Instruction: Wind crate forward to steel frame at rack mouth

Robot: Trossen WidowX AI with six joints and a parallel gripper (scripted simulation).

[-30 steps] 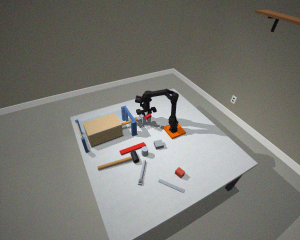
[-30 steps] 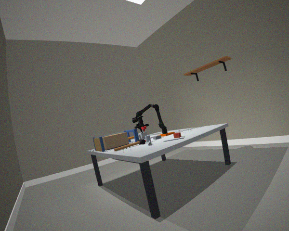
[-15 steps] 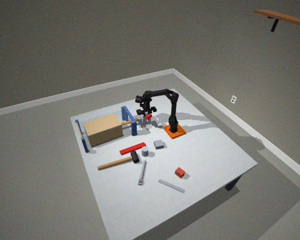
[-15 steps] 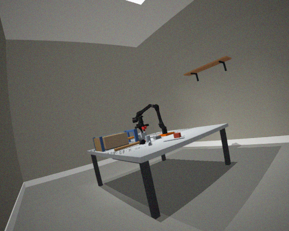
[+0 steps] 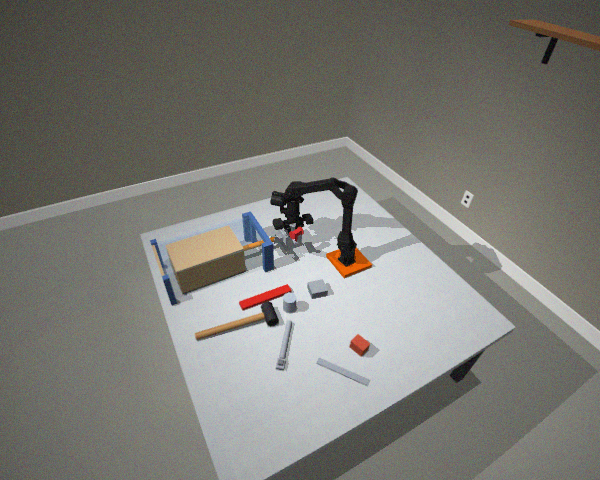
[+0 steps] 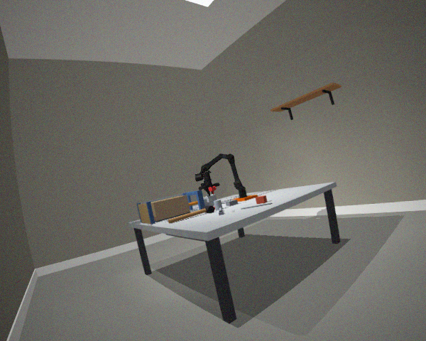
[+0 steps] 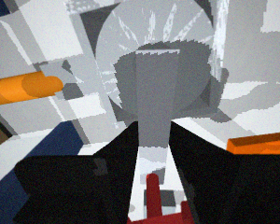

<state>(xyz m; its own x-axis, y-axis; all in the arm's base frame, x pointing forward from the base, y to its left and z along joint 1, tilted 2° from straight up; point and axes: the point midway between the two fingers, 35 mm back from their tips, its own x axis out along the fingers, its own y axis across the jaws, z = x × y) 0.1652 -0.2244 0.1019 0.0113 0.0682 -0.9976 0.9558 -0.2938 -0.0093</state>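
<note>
Right now the grey crank arm is 20 mm above my gripper tip and 10 mm to the left of it. Round my gripper tip: red knob: 50 mm to the left, 50 mm above, 20 mm ahead; grey winch: 60 mm below, 50 mm to the right, 30 mm behind; grey block: 290 mm to the left, 70 mm below, 60 mm ahead.
</note>
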